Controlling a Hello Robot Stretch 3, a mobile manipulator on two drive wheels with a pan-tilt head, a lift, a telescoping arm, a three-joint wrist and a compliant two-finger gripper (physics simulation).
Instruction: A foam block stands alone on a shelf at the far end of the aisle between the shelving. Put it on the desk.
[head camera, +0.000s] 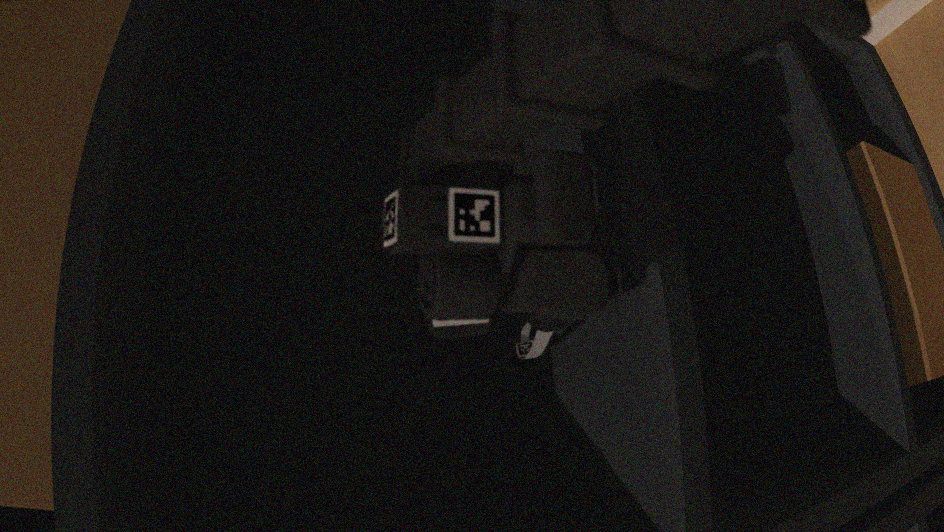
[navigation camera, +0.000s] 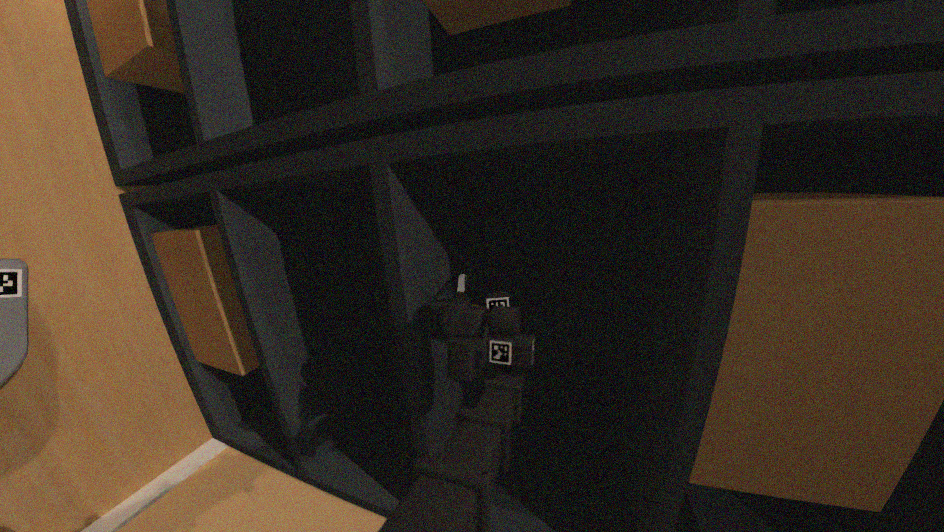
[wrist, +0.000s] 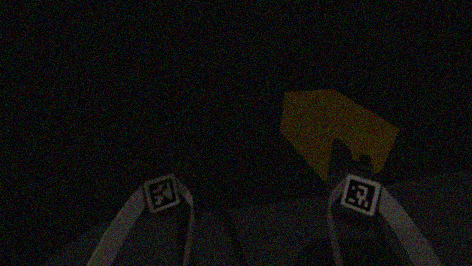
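Observation:
The foam block is a dim yellow block right of centre in the wrist view, on or just above the dark grey shelf board; the contact is too dark to tell. My gripper is open, with nothing between its fingers. The right fingertip overlaps the block's lower right part in that view; the block lies mostly beyond and above it, and whether they touch is unclear. The left fingertip is lost in darkness, well left of the block. The head and navigation views show the wrist inside a dark shelf bay. The desk does not show.
Upright grey panels stand close beside the wrist. A brown box sits in a farther bay. A large brown box fills the bay at right in the navigation view. A tan floor and white strip show at left.

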